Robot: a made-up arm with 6 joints.
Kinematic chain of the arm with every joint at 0, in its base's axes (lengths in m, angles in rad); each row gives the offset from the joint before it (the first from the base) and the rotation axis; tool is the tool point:
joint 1: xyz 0 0 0.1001 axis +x
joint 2: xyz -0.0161 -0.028 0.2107 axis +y
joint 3: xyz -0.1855 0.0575 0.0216 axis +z
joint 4: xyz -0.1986 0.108 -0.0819 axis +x
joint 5: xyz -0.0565 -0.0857 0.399 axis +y
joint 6: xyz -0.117 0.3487 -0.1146 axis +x
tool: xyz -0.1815 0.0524 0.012
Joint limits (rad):
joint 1: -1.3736..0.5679
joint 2: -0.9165..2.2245
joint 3: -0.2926..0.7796
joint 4: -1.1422..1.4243
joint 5: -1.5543..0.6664
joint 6: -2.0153..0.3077
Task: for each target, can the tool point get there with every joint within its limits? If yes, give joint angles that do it. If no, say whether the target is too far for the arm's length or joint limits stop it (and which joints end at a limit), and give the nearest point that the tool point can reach.
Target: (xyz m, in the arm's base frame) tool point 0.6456 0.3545 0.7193
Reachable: yes | joints -0.8655 1.9848 0.5846 0.8262 0.2266 0.0310
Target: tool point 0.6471 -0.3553 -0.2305
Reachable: no: joint limits stop it (at a limit: joint 1, joint 2, joint 3, joint 5, joint 6) | nearest point 0.5977 -0.5715 0.0608 | short by 0.366 m
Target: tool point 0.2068 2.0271 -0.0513
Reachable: no: too far | nearest point 0.1154 1.2780 0.0405 | short by 0.760 m
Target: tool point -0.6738 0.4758 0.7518
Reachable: yes | joints -0.2320 0.2331 -0.0606 0.3495 0.3734 -1.5151
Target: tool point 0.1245 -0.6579 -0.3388
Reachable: no: joint limits stop it (at a limit: joint 1, joint 2, joint 4) | nearest point -0.1433 -0.3991 -0.2574 | short by 0.381 m
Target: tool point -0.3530 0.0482 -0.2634
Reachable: yes | joints -0.4794 -0.5906 0.6577 -0.8252 -1.3353 -0.7036
